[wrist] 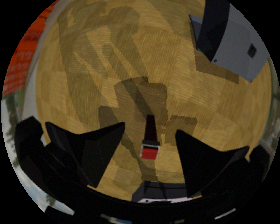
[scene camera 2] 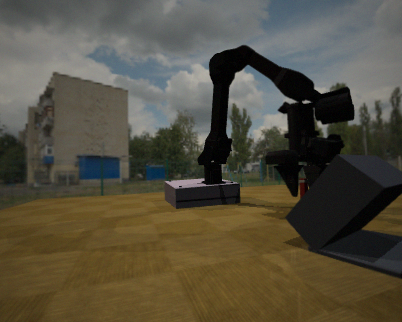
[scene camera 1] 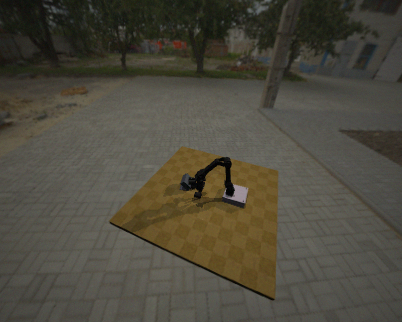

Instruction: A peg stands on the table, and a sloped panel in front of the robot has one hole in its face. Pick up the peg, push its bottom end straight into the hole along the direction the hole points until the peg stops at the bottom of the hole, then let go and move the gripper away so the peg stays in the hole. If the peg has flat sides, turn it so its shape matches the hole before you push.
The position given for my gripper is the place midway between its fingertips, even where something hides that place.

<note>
My gripper (scene camera 2: 304,195) is open, holding nothing.
My gripper is seen too in the wrist view (wrist: 150,129).
</note>
